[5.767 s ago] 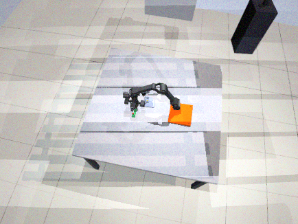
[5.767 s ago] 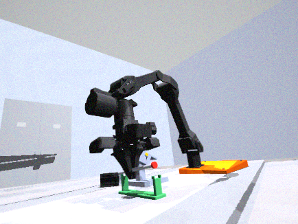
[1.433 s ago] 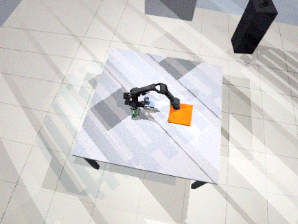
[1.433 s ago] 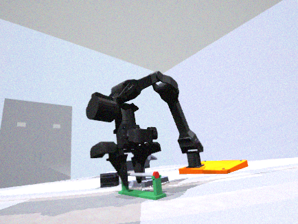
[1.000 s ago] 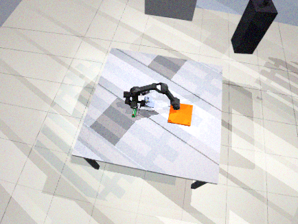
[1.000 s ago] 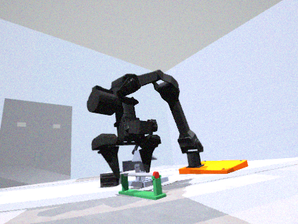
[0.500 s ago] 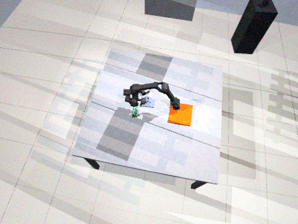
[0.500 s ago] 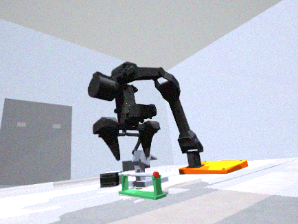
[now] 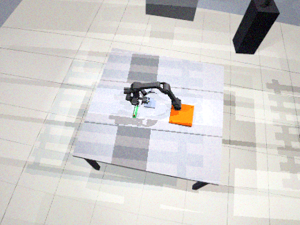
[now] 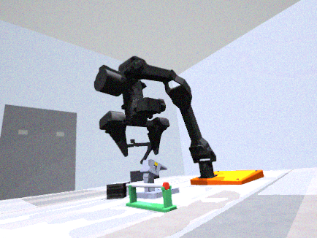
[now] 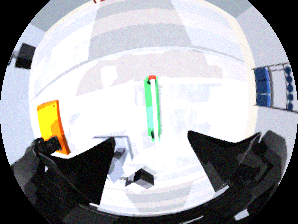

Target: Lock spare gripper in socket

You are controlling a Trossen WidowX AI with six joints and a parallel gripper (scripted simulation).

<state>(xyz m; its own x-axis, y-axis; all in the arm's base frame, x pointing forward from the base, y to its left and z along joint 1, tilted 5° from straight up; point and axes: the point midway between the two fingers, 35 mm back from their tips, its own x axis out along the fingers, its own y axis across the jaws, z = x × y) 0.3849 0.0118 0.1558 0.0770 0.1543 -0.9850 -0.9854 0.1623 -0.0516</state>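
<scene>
Now: the spare gripper 9 cm behind my gripper tip, 21 cm to the right of it and 9 cm below it. From my gripper tip the other things lie so: green rack (1 cm ahead, 2 cm to the left, 9 cm below); then grey mount (11 cm behind, 7 cm to the right, 6 cm below).
</scene>
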